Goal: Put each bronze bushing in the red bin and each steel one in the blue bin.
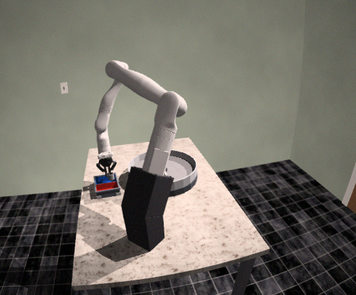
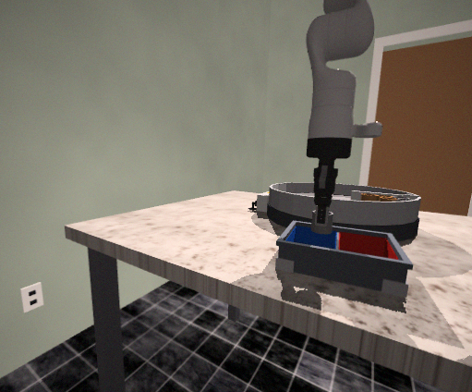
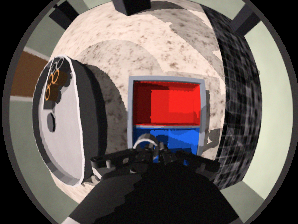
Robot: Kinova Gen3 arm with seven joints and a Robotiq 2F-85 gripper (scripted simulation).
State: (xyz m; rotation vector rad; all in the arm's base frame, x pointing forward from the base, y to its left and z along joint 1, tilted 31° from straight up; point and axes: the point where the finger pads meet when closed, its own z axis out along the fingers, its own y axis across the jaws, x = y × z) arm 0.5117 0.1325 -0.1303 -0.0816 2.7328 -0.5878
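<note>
Right now my hand is 6 cm above the bin tray, 3 cm past it and 2 cm to the right of it. The rest, counted from my hand: turntable 33 cm to the right, 3 cm below, 2 cm behind.
</note>
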